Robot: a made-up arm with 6 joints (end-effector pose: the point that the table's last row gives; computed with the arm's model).
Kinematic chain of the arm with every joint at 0, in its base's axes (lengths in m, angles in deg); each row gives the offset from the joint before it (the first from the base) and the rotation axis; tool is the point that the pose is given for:
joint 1: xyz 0 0 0.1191 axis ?
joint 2: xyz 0 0.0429 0 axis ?
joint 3: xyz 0 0 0.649 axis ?
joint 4: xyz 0 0 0.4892 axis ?
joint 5: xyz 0 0 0 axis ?
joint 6: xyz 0 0 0.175 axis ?
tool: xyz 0 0 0
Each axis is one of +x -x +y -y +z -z.
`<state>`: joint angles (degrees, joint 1 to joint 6).
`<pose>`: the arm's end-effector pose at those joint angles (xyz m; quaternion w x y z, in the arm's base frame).
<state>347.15 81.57 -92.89 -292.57 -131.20 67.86</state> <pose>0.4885 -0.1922 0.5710 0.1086 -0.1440 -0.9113 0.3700</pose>
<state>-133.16 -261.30 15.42 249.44 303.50 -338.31</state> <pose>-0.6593 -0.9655 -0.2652 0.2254 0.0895 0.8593 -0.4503</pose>
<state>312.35 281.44 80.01 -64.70 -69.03 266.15</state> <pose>-0.3253 0.6398 0.8012 0.1811 0.0997 0.5533 0.8069</pose>
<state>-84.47 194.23 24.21 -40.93 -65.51 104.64</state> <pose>0.1066 0.4268 -1.0248 0.1677 0.9251 0.1424 0.3096</pose>
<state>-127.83 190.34 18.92 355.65 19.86 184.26</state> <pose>0.3295 0.3617 -1.0608 0.3675 -0.4036 0.8152 0.1936</pose>
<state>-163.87 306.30 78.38 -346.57 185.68 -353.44</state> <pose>0.4016 0.0757 0.7966 0.0322 -0.9455 -0.1949 -0.2588</pose>
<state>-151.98 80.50 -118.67 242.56 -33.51 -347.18</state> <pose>-0.1890 -0.2463 0.7530 0.6534 0.2968 0.0746 0.6924</pose>
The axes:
joint 1: +z
joint 2: +y
joint 3: +y
joint 4: +z
joint 5: +y
joint 6: +z

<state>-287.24 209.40 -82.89 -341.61 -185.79 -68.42</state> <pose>-0.0686 -0.0576 -0.6473 0.8629 0.4819 -0.1013 -0.1136</pose>
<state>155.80 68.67 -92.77 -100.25 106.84 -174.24</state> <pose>-0.3133 0.2745 0.7433 0.4239 -0.7840 -0.2289 -0.3916</pose>
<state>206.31 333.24 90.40 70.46 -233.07 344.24</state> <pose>0.0123 -0.1888 0.8272 0.4821 0.6505 0.5744 0.1201</pose>
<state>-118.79 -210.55 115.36 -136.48 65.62 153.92</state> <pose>0.0468 0.2240 -0.6057 0.3885 -0.7280 -0.5636 -0.0394</pose>
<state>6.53 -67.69 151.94 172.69 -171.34 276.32</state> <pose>-0.2859 0.0071 0.3711 0.3452 -0.5877 -0.5276 0.5069</pose>
